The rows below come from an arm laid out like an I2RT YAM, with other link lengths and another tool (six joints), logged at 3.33 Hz.
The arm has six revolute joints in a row. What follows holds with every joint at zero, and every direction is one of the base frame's.
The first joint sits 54.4 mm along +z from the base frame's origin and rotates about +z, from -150 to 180 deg.
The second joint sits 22 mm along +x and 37.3 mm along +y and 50.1 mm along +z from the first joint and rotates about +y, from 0 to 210 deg.
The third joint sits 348.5 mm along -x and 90.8 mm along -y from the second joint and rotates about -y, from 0 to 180 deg.
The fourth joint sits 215.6 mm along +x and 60.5 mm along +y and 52.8 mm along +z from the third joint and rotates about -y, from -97 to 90 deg.
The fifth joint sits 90.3 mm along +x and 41.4 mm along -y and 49.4 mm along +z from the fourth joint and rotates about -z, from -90 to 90 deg.
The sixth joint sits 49.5 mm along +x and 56.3 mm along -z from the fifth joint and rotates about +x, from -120 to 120 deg.
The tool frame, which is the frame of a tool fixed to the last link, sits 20 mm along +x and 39 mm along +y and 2 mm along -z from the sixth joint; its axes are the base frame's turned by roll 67.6, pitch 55.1 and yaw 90 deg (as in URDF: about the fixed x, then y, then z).
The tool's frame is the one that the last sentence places.
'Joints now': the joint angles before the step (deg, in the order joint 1, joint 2, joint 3, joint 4, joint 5, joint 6). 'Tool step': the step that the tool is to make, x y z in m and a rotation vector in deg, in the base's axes. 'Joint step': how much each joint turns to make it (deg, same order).
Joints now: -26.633 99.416 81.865 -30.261 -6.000 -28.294
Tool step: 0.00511 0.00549 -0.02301 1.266 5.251 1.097
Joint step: 1.268 2.689 -0.392 -2.252 1.006 -0.612
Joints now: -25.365 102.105 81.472 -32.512 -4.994 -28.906
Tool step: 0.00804 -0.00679 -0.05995 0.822 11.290 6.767
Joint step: 0.065 8.458 0.023 -2.822 0.021 -7.869
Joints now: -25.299 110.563 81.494 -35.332 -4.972 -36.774
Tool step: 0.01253 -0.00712 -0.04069 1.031 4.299 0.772
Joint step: 0.000 6.164 0.022 1.727 0.524 -1.071
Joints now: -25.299 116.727 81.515 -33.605 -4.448 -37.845
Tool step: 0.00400 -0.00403 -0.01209 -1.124 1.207 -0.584
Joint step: 0.000 1.705 0.002 1.092 1.639 -0.001
